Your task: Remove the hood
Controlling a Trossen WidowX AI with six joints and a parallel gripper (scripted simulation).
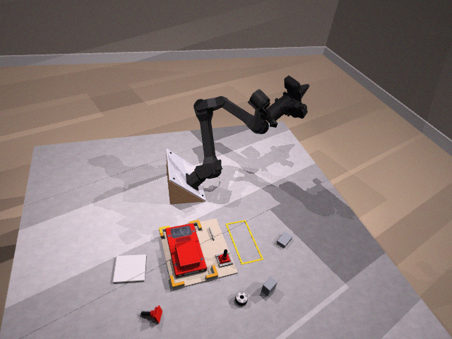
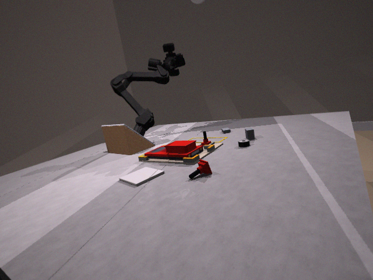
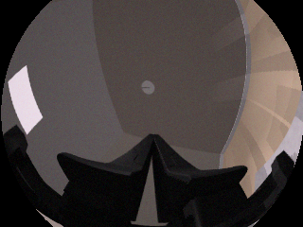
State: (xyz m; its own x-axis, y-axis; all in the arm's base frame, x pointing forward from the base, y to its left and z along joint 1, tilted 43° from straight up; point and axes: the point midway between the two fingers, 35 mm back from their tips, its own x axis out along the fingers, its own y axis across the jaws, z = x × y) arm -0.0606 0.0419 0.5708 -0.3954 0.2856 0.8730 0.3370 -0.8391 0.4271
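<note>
Now: gripper tip 44 cm short of the red hood, 48 cm to the left of it and 42 cm above it. Round my gripper tip: black wheel: 60 cm ahead, 31 cm to the right, 45 cm below; then white plate: 45 cm ahead, 67 cm to the right, 45 cm below.
</note>
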